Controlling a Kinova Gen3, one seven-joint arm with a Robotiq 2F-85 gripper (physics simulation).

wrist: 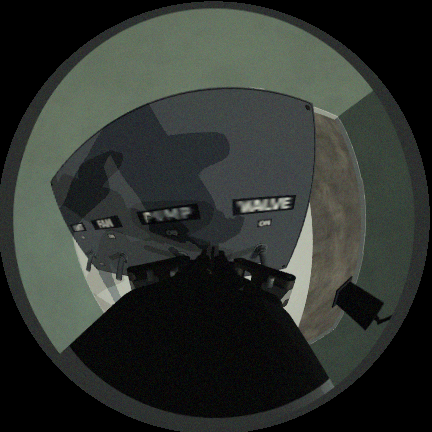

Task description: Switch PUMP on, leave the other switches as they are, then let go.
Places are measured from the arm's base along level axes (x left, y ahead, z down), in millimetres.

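Pixels of known places: gripper, fingertip midpoint: (212,253).
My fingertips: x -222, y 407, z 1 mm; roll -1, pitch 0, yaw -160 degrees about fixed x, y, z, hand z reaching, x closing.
Ahead of a thing's pixels: the offset from my fingertips to its top centre. "spot": to the spot under its first point.
The dark switch panel (270,130) fills the middle of the wrist view. The PUMP label {dx +38, dy +66, dz -22 mm} (168,214) is left of centre, with a small ON mark {spot: dx +42, dy +41, dz -4 mm} (172,233) below it. The PUMP switch {spot: dx +50, dy +10, dz +12 mm} (178,252) shows in part below that mark, in shadow; its lever's position is hard to tell. My gripper (212,253) is shut and empty, its fingertips low in front of the panel, right of the PUMP switch and left of the VALVE switch {spot: dx -63, dy -25, dz +2 mm} (261,254). Whether the fingers touch anything is hidden. The VALVE, FAN {spot: dx +166, dy +11, dz -2 mm} (121,266) and VENT {spot: dx +284, dy +34, dz -2 mm} (90,261) levers point down.
The VALVE label {dx -80, dy +41, dz -22 mm} (264,204) is at the right and the FAN label {dx +155, dy +90, dz -22 mm} (106,223) at the left. A brown mottled surface (337,200) lies beyond the panel's right edge. A black box-shaped object (358,304) is at the lower right. Shadows cross the panel.
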